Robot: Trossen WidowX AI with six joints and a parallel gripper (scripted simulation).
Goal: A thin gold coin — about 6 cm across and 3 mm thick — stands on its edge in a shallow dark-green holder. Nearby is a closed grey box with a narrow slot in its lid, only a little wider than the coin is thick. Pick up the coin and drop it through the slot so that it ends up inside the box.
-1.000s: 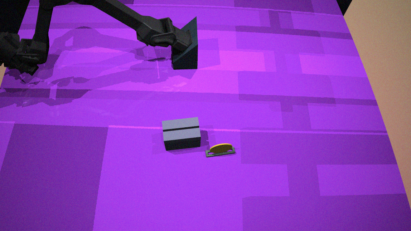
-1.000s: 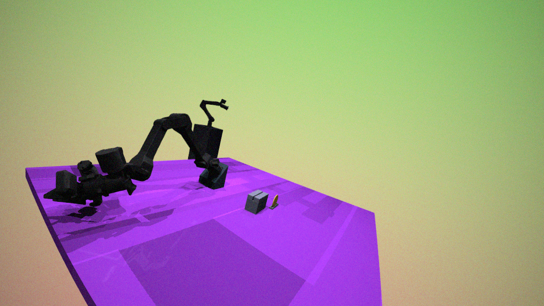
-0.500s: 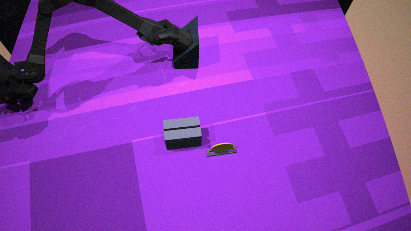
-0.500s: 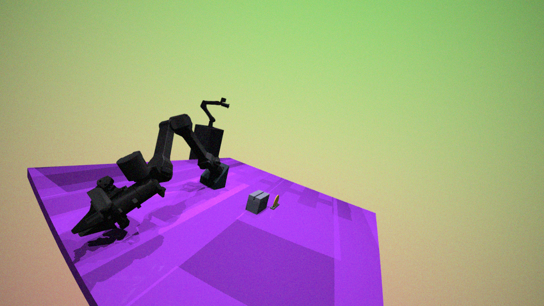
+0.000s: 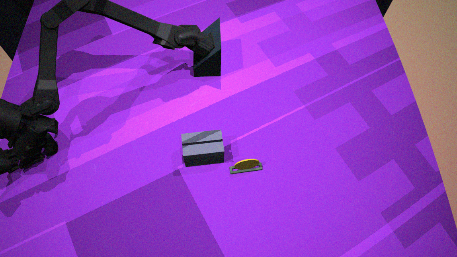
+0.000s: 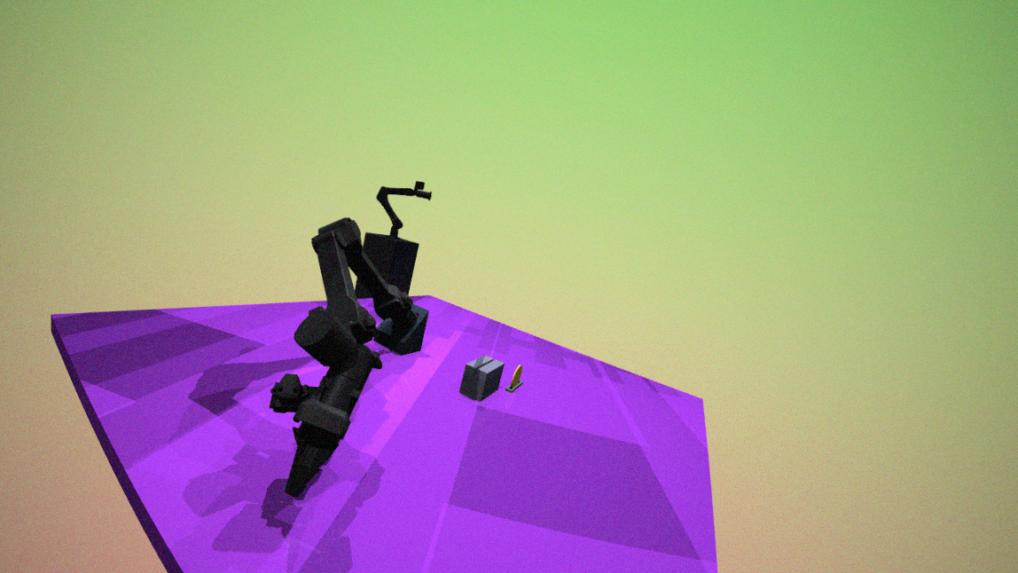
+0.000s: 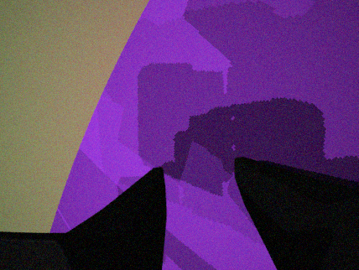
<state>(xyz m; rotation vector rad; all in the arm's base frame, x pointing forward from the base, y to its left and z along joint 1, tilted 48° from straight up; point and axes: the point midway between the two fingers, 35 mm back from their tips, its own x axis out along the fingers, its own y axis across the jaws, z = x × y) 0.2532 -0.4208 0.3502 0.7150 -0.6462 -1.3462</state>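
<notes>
My gripper tip is now 610 mm to the right of the gold coin, 80 mm short of it and 10 mm below it.
</notes>
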